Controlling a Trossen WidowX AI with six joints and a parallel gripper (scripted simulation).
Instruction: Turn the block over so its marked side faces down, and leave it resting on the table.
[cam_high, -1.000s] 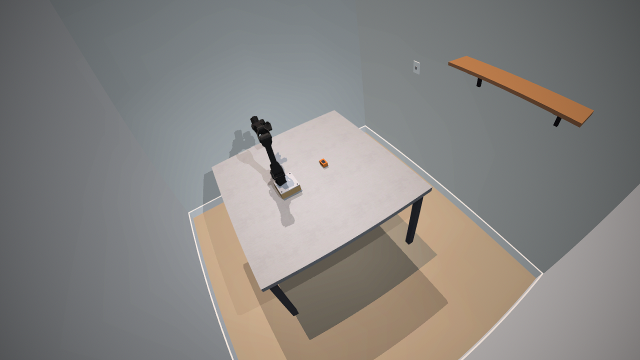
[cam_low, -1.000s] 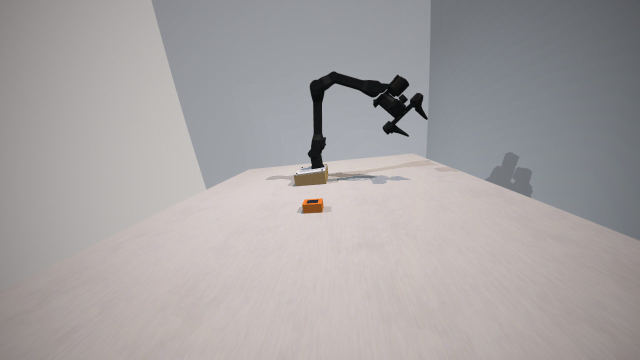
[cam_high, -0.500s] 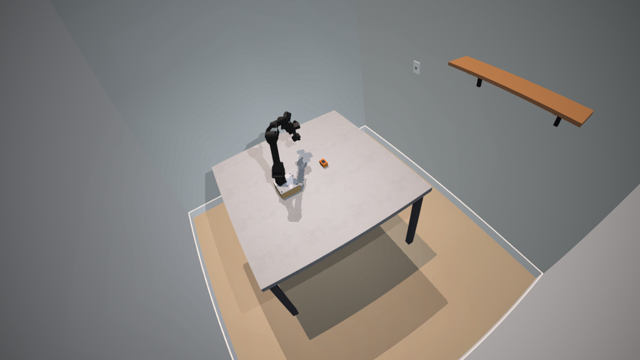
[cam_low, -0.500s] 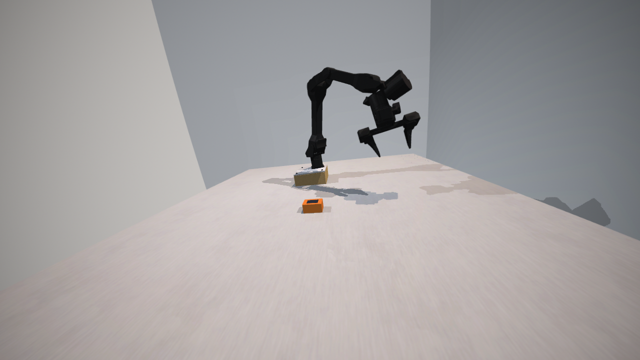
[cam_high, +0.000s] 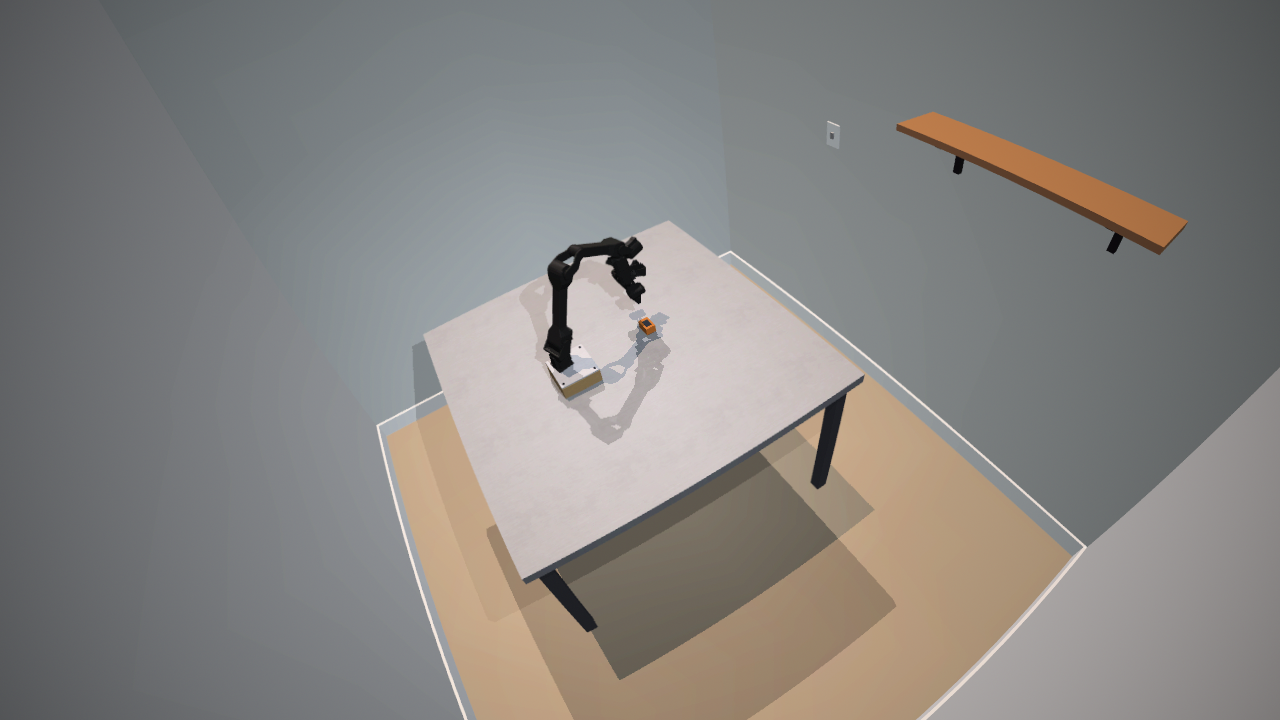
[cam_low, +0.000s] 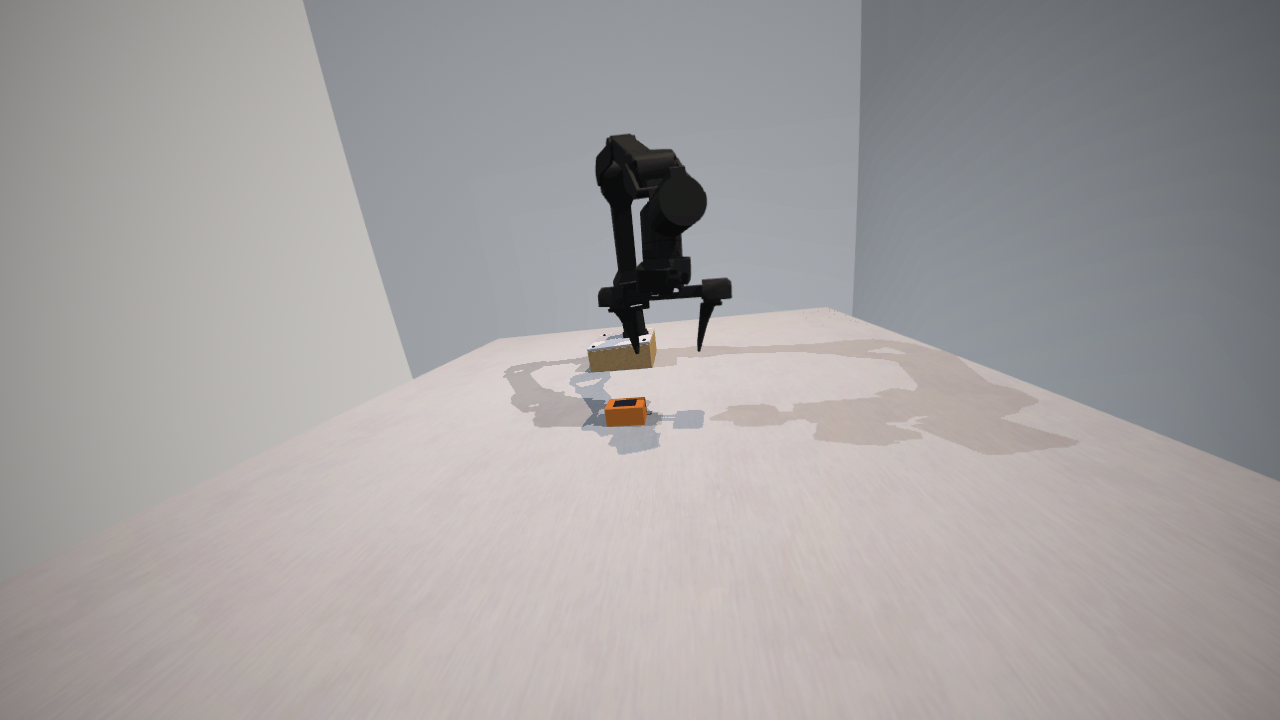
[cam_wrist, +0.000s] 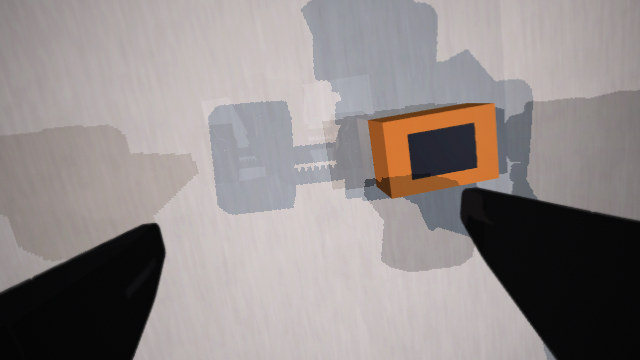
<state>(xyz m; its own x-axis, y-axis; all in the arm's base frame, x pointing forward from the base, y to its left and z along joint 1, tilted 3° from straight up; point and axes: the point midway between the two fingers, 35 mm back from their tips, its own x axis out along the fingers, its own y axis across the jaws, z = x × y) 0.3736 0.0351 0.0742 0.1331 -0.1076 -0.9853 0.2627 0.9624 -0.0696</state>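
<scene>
My gripper tip is 9 cm above the orange block, 7 cm to the left of it and 2 cm past it.
</scene>
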